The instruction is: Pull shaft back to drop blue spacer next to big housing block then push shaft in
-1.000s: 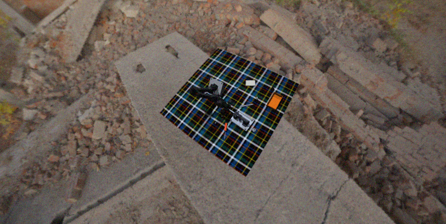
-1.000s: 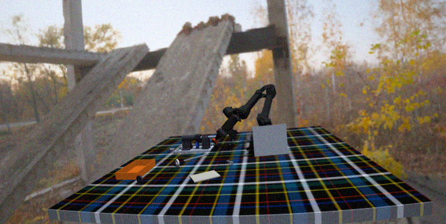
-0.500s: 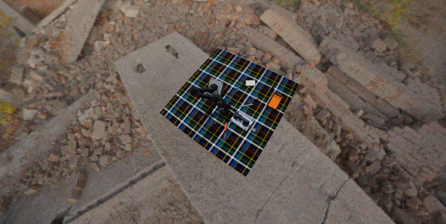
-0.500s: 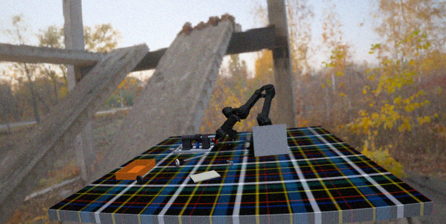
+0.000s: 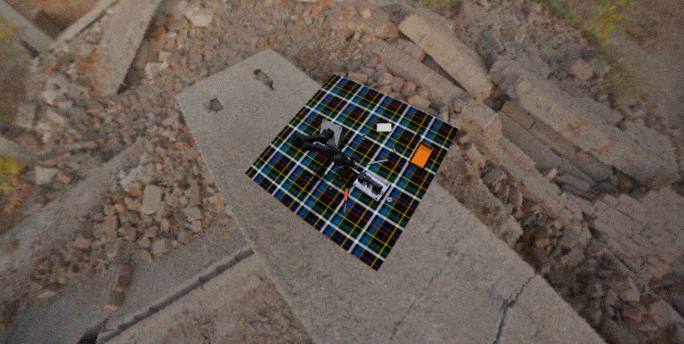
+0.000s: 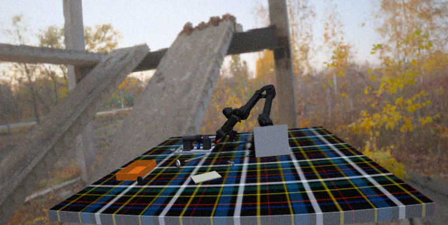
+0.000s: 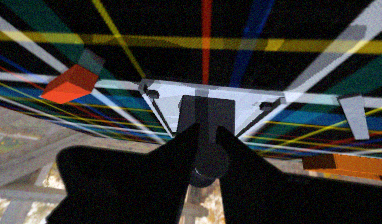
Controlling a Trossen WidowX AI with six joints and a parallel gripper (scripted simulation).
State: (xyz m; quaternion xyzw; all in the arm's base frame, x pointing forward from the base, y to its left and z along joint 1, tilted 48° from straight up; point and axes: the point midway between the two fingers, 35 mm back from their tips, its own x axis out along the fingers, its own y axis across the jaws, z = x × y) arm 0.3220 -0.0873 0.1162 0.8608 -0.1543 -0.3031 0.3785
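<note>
My gripper tip is 60 mm short of the shaft and 20 mm below it. The rest, counted from my gripper tip: orange tray: 330 mm ahead, 410 mm to the left, 50 mm below; then pale flat pad: 50 mm behind, 480 mm to the left, 50 mm below; then blue spacer: 120 mm ahead, 30 mm below.
</note>
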